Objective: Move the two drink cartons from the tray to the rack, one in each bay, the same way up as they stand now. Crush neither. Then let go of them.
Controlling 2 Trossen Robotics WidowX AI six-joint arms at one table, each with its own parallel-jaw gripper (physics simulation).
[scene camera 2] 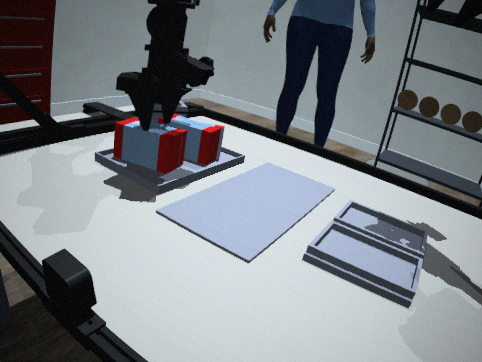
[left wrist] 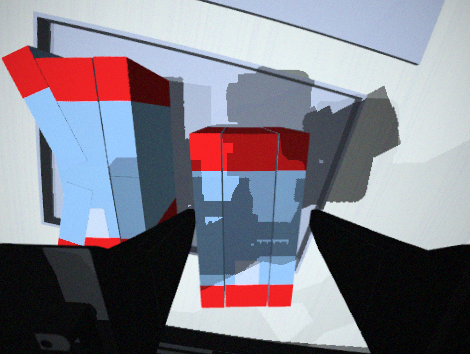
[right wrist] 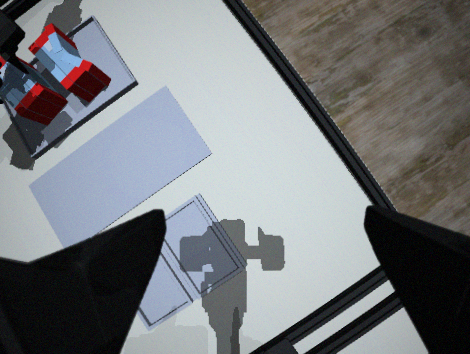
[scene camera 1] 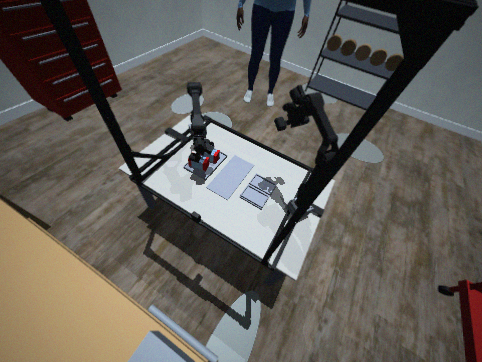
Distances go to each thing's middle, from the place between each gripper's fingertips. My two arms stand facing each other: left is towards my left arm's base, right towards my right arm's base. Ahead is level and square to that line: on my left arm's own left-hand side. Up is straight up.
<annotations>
Now: the flat grey mat [scene camera 2: 244, 215] 19 cm to the right of my left hand, 10 cm ahead of it and 7 cm below it.
The flat grey mat is 220 mm behind my right hand, 150 mm to the left of it and 370 mm below it.
</annotations>
